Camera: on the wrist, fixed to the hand. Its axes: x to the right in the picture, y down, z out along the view.
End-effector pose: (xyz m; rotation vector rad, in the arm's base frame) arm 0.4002 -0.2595 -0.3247 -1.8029 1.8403 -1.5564
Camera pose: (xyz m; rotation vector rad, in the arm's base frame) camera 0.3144 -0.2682 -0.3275 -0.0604 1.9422 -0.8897
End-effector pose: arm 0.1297 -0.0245 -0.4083 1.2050 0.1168 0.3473
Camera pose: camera 0.1304 0.0519 -0.3683 1.3254 -0.9032 1.6189
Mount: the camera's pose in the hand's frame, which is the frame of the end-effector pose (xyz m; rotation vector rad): 0.0292 0.0609 -0.0537 0.2159 -0.0795 1.5145
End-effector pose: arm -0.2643 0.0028 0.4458 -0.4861 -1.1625 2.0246
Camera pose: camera -0.2745 0.0364 0.3670 1.0296 0.3577 -2.3498
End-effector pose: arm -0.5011 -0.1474 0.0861 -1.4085 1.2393 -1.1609
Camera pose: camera -0.5615 -0.1843 0.0367 -0.0882 1.5245 -0.1283
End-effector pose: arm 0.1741 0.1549 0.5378 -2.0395 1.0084 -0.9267
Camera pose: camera 0.1211 0.0879 0.5258 -0.6523 1.7978 -0.0833
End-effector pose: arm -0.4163 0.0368 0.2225 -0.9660 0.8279 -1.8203
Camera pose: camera -0.4479 -0.0054 0.1542 -0.0731 0.8774 -0.5083
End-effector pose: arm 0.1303 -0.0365 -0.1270 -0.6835 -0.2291 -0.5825
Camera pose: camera 0.1899 -0.0460 -0.1887 -0.4944 0.1815 0.9076
